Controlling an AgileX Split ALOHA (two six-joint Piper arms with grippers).
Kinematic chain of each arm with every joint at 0, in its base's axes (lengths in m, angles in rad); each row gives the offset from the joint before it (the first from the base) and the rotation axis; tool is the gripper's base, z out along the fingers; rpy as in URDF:
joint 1: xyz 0 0 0.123 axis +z
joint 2: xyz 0 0 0 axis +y
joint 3: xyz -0.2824 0 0.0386 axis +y
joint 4: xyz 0.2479 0 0.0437 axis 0.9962 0 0.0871
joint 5: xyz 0 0 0 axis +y
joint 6: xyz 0.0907 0 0.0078 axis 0.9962 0 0.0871
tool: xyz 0 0 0 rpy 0 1.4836 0
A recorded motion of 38 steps. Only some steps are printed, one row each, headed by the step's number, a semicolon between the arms.
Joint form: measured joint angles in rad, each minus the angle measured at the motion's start. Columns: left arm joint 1, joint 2, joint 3, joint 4, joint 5, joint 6; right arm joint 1, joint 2, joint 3, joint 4, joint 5, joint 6.
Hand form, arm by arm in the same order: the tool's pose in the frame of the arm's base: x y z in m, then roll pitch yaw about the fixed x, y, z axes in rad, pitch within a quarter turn. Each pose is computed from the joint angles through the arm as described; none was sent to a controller.
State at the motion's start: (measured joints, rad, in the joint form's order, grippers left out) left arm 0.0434 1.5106 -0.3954 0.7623 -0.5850 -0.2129; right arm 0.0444 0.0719 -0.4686 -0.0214 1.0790 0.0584
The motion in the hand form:
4: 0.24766 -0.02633 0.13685 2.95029 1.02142 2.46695; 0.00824 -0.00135 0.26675 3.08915 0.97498 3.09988
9: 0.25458 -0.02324 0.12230 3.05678 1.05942 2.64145; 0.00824 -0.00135 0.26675 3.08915 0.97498 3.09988
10: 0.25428 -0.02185 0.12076 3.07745 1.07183 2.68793; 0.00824 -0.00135 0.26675 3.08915 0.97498 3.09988
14: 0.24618 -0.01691 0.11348 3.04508 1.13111 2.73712; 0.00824 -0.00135 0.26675 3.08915 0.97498 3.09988
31: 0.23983 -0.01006 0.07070 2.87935 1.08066 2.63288; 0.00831 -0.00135 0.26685 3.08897 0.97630 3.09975
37: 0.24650 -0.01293 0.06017 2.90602 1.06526 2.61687; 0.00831 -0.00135 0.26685 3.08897 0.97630 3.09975
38: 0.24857 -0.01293 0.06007 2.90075 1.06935 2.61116; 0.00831 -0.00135 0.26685 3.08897 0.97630 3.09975
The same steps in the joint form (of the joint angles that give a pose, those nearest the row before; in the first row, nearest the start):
4: 0.0000 0.1146 0.0021 -0.0543 -0.0925 0.0103; -0.0001 0.0000 0.0000 0.0001 0.0000 -0.0001
9: 0.0000 0.2064 0.0049 -0.1907 -0.1858 0.0573; -0.0001 0.0000 0.0000 0.0001 0.0000 -0.0001
10: 0.0000 0.2155 0.0129 -0.2301 -0.2079 0.0682; -0.0001 0.0000 0.0000 0.0001 0.0000 -0.0001
14: 0.0000 0.2558 0.0725 -0.3753 -0.3478 0.1694; -0.0001 0.0000 0.0000 0.0001 0.0000 -0.0001
31: 0.0008 0.4890 0.1082 -0.5113 -0.5664 0.3655; 0.0000 0.0000 0.0000 0.0000 -0.0013 0.0000
37: 0.0008 0.5451 0.0720 -0.4717 -0.5666 0.3655; 0.0000 0.0000 0.0000 0.0000 -0.0013 0.0000
38: 0.0008 0.5480 0.0643 -0.4707 -0.5666 0.3655; 0.0000 0.0000 0.0000 0.0000 -0.0013 0.0000

